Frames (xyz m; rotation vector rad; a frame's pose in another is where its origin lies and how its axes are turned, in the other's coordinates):
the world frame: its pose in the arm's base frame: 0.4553 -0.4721 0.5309 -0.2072 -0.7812 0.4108
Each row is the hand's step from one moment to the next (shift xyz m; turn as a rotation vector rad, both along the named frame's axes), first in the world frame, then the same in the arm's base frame.
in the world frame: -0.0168 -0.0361 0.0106 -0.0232 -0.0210 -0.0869
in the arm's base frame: -0.0082 -0.0395 0.0085 0.0536 -0.0316 -0.0683
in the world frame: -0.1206 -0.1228 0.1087 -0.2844 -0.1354 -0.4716
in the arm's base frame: -0.1203 -0.1595 0.0390 0.1958 -0.2592 -0.4649
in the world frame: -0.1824 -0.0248 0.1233 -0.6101 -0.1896 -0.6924
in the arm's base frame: -0.1977 -0.0975 -0.0226 0.1623 -0.4555 -0.8085
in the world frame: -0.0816 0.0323 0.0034 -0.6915 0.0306 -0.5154
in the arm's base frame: -0.0635 -0.0061 -0.0604 -0.0785 -0.2869 -0.8101
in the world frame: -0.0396 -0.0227 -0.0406 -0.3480 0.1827 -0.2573
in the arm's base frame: 0.0103 -0.0388 -0.0460 -0.0881 0.0064 -0.4614
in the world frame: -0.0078 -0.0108 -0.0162 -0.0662 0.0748 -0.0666
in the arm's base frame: 0.0097 -0.0136 -0.0127 -0.0153 0.0368 -0.1132
